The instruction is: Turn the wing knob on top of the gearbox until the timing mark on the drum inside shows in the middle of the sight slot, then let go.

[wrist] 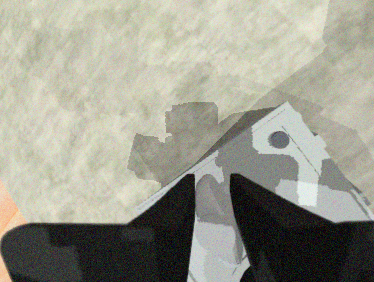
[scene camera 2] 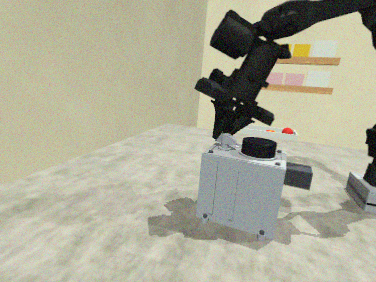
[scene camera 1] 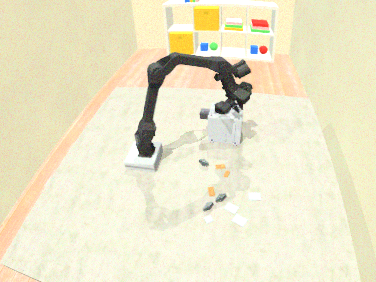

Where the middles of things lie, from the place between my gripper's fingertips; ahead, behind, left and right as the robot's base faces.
Labels:
My gripper is now 2 cm past the wing knob [wrist: 216,230], 1 cm to the right of it and 2 cm above it. Also, from my hand: gearbox [scene camera 2: 241,188]: 8 cm behind, 1 cm to the left, 7 cm below.

